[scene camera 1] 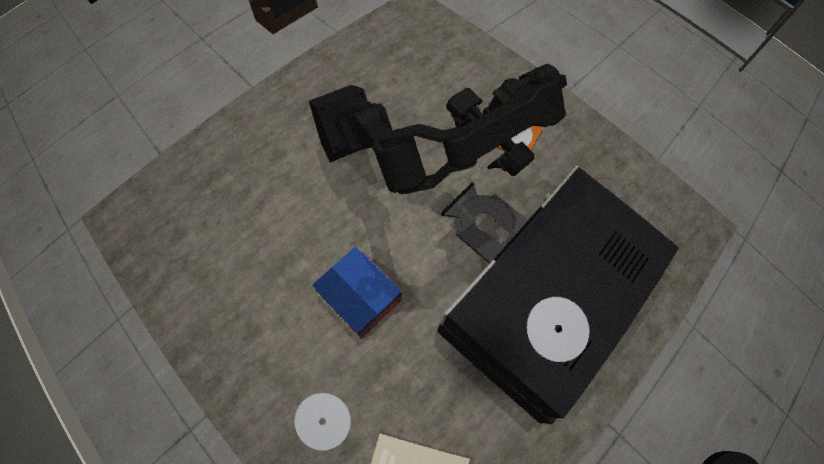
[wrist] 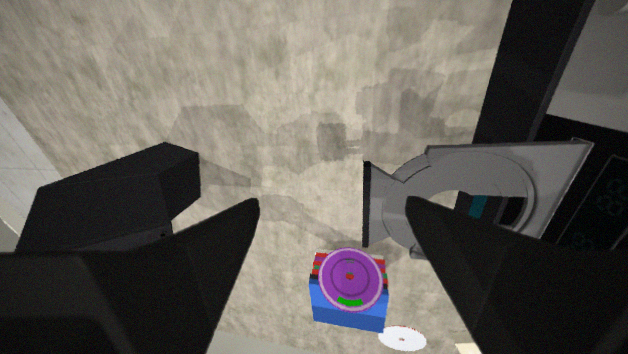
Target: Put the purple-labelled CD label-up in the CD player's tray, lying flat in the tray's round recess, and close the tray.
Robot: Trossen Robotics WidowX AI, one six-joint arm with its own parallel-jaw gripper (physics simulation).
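Frame: origin at the arm's base, x ahead, y left, z up, level; metres.
Seen in the pictures: gripper, fingertip midpoint: (wrist: 331,204); arm's base, link origin: (scene camera 1: 348,120).
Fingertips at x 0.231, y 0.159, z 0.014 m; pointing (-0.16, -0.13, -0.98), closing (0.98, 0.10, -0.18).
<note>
Pixels of each thing's top centre, then the offset from my fingertips to it. "*": a spot on its surface instead. Level surfaces: height alone.
- purple-labelled CD, top centre: (wrist: 348,308) dx +0.046, dy -0.275, dz -0.101 m
- blue case stack, top centre: (scene camera 1: 356,288) (wrist: 347,309) dx +0.052, dy -0.342, dz -0.136 m
- partly hidden orange case, top centre: (scene camera 1: 511,131) dx -0.082, dy +0.244, dz -0.209 m
- mat, surface height: dz -0.220 m
- cream-coloured object, surface spot: (scene camera 1: 418,452) * dx +0.394, dy -0.436, dz -0.195 m
The purple-labelled CD (wrist: 350,291) appears face-on against the blue case stack (scene camera 1: 345,288) (wrist: 347,317) in the wrist view; how it rests there is unclear. In the scene view a dark round mark shows on the stack's blue top, but no purple label. The black CD player (scene camera 1: 576,230) (wrist: 515,75) has its grey tray (scene camera 1: 475,242) (wrist: 560,170) out, and no disc lies in the round recess. My gripper (scene camera 1: 487,139) (wrist: 331,204) is open and empty, raised above the mat beyond the tray, near a partly hidden orange case (scene camera 1: 536,136) bearing a white disc.
A white disc (scene camera 1: 558,314) lies on the player's top. Another white disc (scene camera 1: 322,406) (wrist: 402,334) lies on the mat (scene camera 1: 201,230) beyond the blue stack. A cream-coloured object (scene camera 1: 418,452) is at the near edge. The arm's black base (scene camera 1: 340,123) (wrist: 110,200) stands left of the gripper.
</note>
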